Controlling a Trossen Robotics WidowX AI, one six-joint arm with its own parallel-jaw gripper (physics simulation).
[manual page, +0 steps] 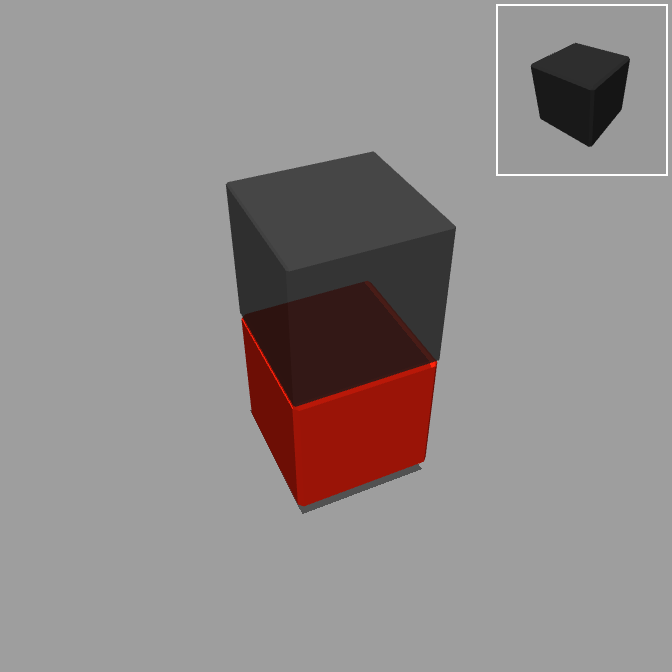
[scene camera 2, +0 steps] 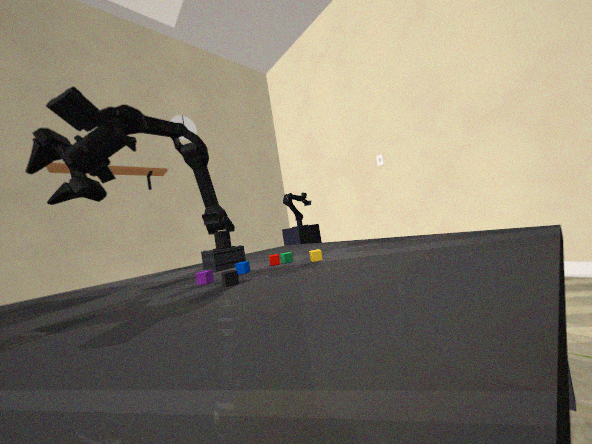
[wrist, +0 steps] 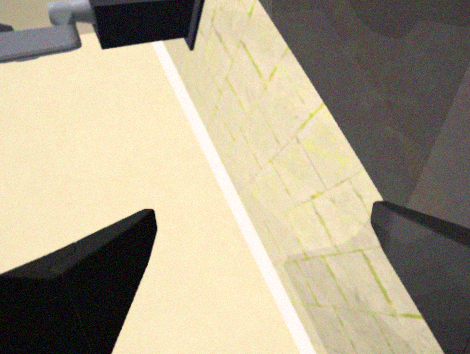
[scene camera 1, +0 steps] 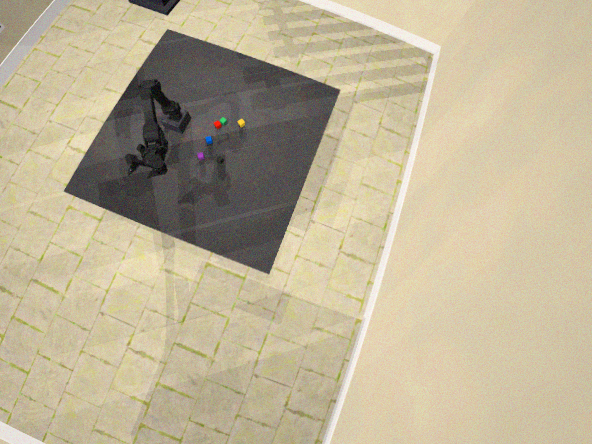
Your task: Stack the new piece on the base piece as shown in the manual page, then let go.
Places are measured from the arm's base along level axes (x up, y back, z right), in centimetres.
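Pixels of known places: gripper, between the fingertips: [scene camera 2: 38, 188] [wrist: 262, 215] [scene camera 1: 137, 176]; arm's base, origin of its link: [scene camera 2: 223, 248] [scene camera 1: 176, 116].
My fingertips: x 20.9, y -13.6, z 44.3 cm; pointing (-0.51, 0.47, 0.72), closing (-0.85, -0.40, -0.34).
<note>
Ahead of a thing's pixels: the offset from my fingertips to its top centre. Level surfaces: height alone.
Small cubes lie apart on the dark table top @[dx -28.3 cm] [scene camera 1: 260, 235] [scene camera 2: 400, 350] [wrist: 360, 65]: purple @[dz -29.5, dx -25.2, dy -9.5 cm] [scene camera 1: 200, 156] [scene camera 2: 204, 277], black @[dz -32.1, dx -25.2, dy -20.6 cm] [scene camera 1: 220, 160] [scene camera 2: 230, 278], blue @[dz -40.8, dx -25.2, dy -8.9 cm] [scene camera 1: 209, 140] [scene camera 2: 242, 267] and yellow @[dz -59.5, dx -25.2, dy -21.2 cm] [scene camera 1: 241, 123] [scene camera 2: 315, 255]. A red cube @[dz -52.3, dx -25.2, dy -8.6 cm] [scene camera 1: 217, 124] [scene camera 2: 274, 260] and a green cube @[dz -55.9, dx -25.2, dy -10.7 cm] [scene camera 1: 223, 121] [scene camera 2: 286, 257] sit close side by side; I cannot tell whether they touch. No cube is stacked. Which are the new and base pieces I cannot tell. My gripper [scene camera 1: 140, 175] [scene camera 2: 39, 188] [wrist: 262, 215] is wide open and empty, high above the table, well left of the cubes in both scene views.
My arm's base [scene camera 1: 176, 120] [scene camera 2: 223, 257] stands on the table beside the cubes. A second small arm on a dark block [scene camera 2: 301, 234] stands in the background. The tiled floor [scene camera 1: 200, 350] [wrist: 320, 150] surrounds the table, with walls beyond. No cubes show in the wrist view.
</note>
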